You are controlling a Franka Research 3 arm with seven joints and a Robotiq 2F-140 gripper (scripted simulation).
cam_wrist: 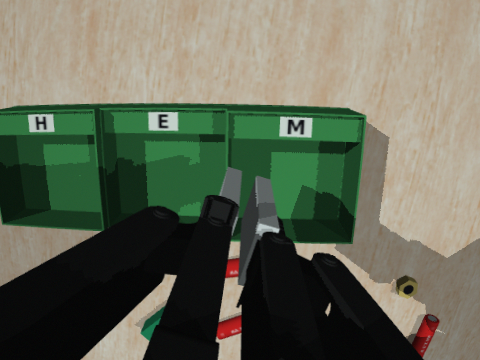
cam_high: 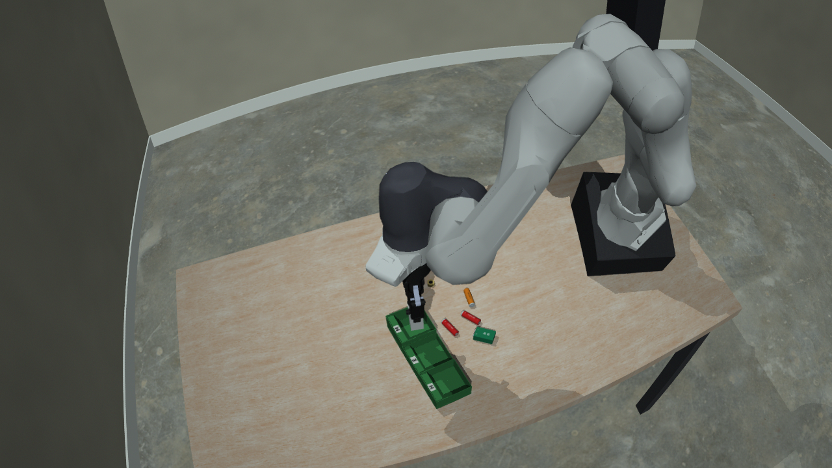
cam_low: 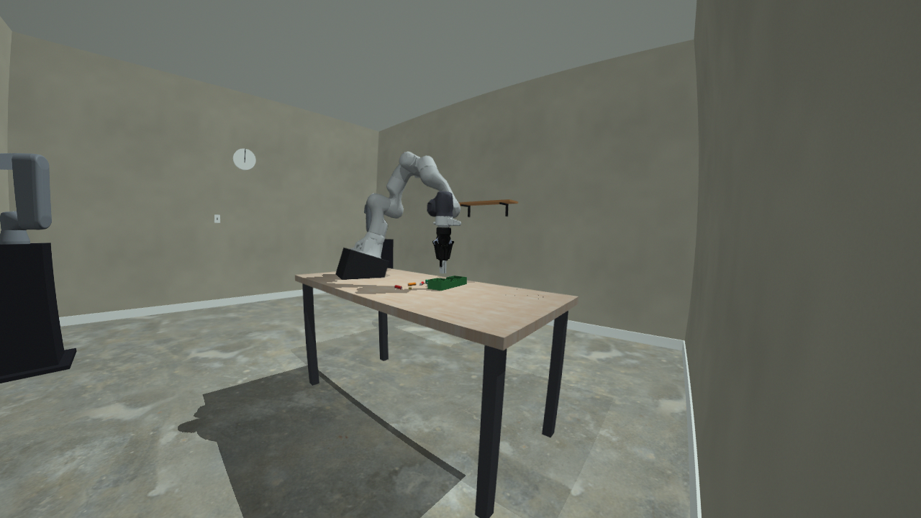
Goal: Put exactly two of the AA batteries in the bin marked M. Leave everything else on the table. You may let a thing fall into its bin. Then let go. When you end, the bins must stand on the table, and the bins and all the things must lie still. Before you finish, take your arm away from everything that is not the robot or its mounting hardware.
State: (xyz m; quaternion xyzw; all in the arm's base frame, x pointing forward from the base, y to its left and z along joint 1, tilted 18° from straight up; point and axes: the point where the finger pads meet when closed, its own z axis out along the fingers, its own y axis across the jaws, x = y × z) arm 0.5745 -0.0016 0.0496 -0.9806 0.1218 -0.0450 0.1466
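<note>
Right now the bin marked M is 50 mm to the left of my hand and 90 mm below it. Also, from my hand: orange battery: 160 mm behind, 60 mm to the right, 100 mm below; then small green block battery: 130 mm behind, 40 mm to the left, 100 mm below; then red AA battery: 80 mm behind, 10 mm to the right, 100 mm below.
</note>
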